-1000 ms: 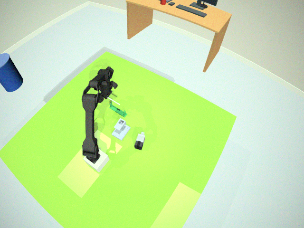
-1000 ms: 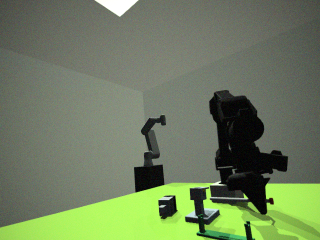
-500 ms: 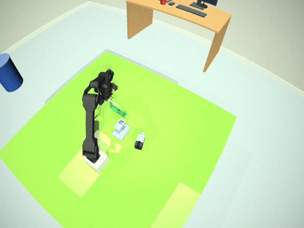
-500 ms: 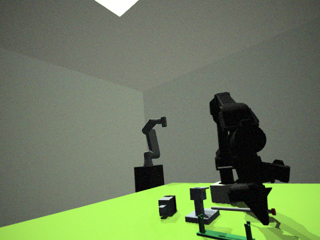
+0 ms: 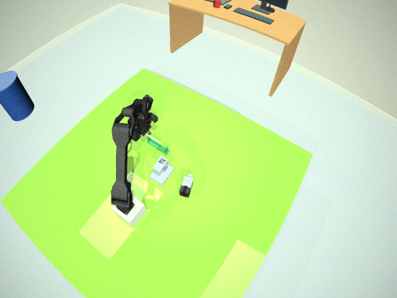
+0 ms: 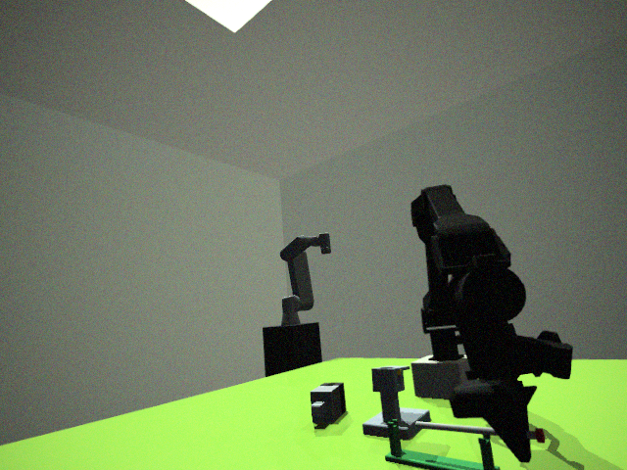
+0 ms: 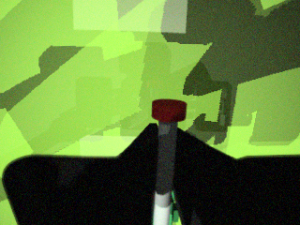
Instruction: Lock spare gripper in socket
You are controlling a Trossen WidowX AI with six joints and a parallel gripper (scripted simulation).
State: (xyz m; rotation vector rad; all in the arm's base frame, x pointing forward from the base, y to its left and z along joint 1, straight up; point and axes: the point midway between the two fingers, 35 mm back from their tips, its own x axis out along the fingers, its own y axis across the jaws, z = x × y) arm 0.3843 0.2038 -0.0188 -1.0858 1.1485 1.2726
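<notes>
Right now the green rack is 10 cm to the right of my gripper tip. Also, from my gripper tip: spare gripper: 37 cm to the right, 11 cm behind; mount: 22 cm to the right, 12 cm behind, 3 cm above.
</notes>
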